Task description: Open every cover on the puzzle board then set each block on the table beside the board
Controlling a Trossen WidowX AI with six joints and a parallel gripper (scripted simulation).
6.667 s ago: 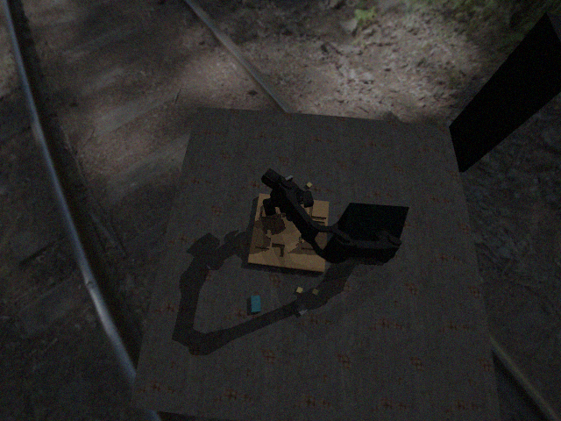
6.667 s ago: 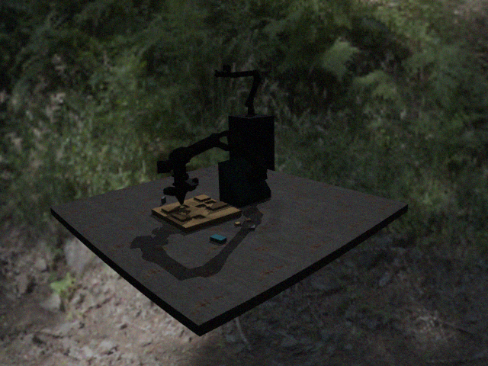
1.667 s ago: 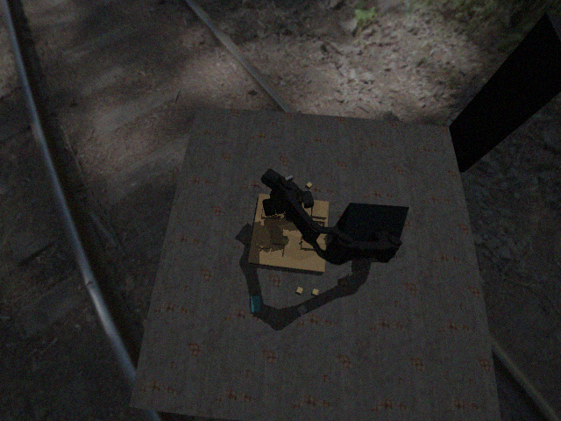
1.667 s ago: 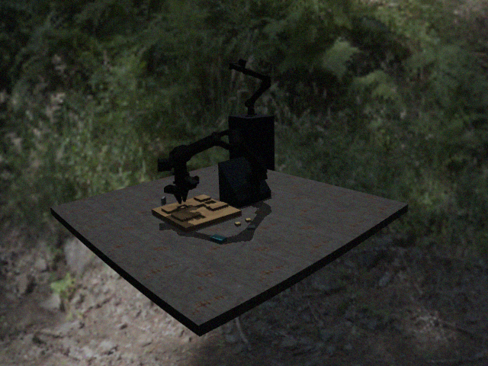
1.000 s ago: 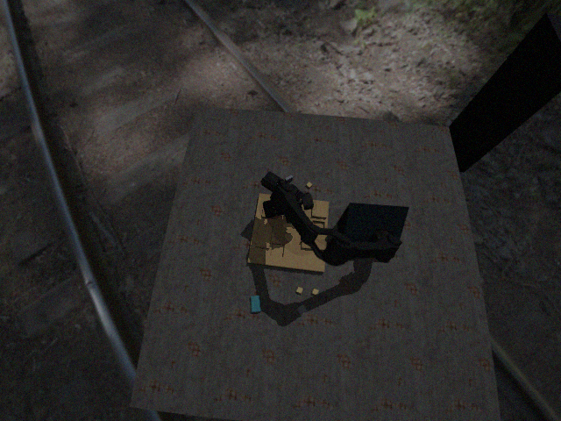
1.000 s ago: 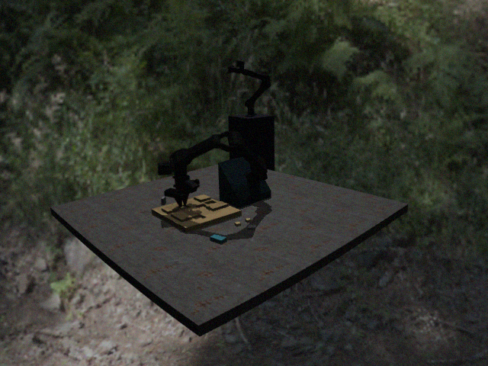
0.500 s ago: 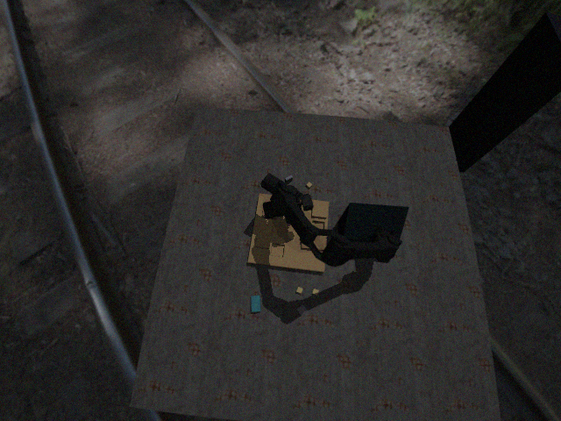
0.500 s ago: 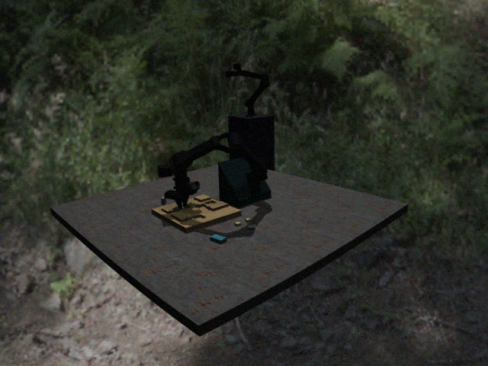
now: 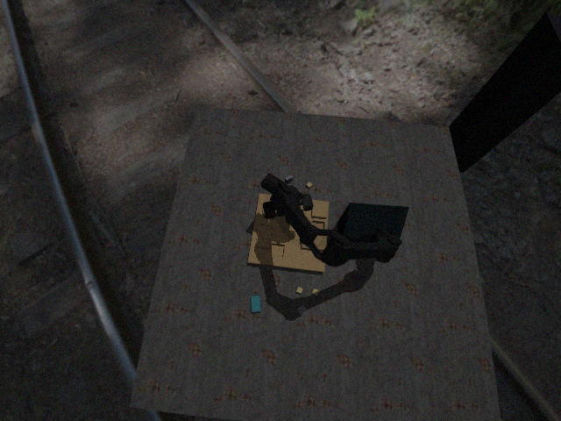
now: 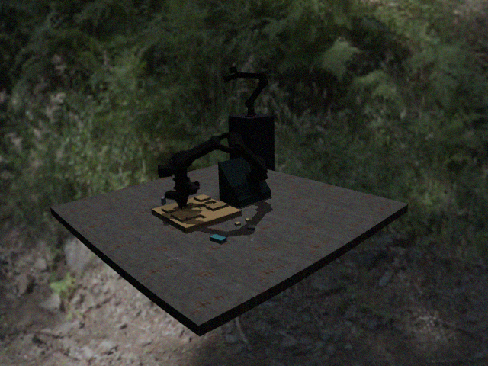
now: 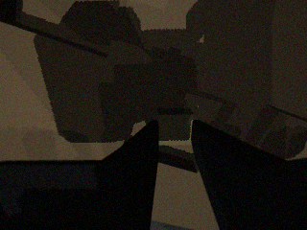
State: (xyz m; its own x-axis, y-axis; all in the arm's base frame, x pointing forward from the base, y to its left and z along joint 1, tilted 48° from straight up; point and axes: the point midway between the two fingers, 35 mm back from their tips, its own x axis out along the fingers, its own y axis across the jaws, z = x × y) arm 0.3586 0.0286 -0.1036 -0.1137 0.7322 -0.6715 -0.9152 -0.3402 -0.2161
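The tan puzzle board lies 3 cm behind my gripper tip and 5 cm to the left of it. Also, from my gripper tip: teal block 5 cm ahead, 37 cm to the left, 1 cm below.
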